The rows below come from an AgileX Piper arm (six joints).
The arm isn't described. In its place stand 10 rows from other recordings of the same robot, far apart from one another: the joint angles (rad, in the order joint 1, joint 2, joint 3, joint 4, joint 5, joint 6), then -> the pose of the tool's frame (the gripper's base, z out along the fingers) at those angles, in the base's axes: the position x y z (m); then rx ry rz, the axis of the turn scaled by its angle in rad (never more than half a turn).
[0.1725, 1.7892, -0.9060, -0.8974, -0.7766, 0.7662] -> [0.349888, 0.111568, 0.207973, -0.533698, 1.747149, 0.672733]
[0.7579, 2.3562, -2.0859, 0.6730, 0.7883, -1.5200] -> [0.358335, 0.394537, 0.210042, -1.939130, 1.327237, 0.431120]
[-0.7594, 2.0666, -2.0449, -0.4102, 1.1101, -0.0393] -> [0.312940, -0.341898, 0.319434, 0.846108, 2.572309, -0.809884]
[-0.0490, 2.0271, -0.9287, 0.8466, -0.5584, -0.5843] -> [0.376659, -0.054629, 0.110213, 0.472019, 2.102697, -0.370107]
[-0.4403, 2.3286, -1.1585, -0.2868, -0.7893, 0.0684] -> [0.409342, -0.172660, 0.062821, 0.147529, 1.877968, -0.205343]
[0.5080, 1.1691, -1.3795, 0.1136, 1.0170, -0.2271] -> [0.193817, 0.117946, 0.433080, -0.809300, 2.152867, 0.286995]
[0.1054, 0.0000, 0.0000, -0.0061, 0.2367, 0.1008] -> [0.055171, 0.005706, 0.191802, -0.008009, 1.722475, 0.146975]
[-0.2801, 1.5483, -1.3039, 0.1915, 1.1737, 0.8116] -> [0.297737, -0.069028, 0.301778, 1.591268, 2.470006, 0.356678]
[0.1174, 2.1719, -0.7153, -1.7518, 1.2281, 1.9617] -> [0.292412, -0.050405, 0.065903, 0.252790, 2.148721, -1.414534]
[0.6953, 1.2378, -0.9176, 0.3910, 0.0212, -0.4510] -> [0.215563, 0.180798, 0.343263, -0.686594, 1.714930, 0.453987]
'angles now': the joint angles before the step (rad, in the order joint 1, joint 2, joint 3, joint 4, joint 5, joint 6). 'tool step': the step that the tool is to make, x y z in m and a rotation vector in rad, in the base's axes. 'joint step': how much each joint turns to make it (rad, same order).
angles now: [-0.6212, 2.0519, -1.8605, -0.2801, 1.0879, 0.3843]
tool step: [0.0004, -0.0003, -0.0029, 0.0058, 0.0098, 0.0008]
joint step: [0.0001, 0.0062, -0.0002, 0.0000, 0.0050, -0.0023]
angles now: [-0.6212, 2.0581, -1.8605, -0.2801, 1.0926, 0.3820]
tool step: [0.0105, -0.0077, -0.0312, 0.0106, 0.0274, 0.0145]
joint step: [0.0000, 0.0714, 0.0002, -0.0090, -0.0452, -0.0007]
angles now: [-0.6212, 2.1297, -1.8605, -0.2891, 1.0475, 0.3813]
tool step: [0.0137, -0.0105, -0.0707, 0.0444, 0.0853, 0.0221]
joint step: [-0.0001, 0.1533, 0.0000, -0.0187, -0.0608, -0.0001]
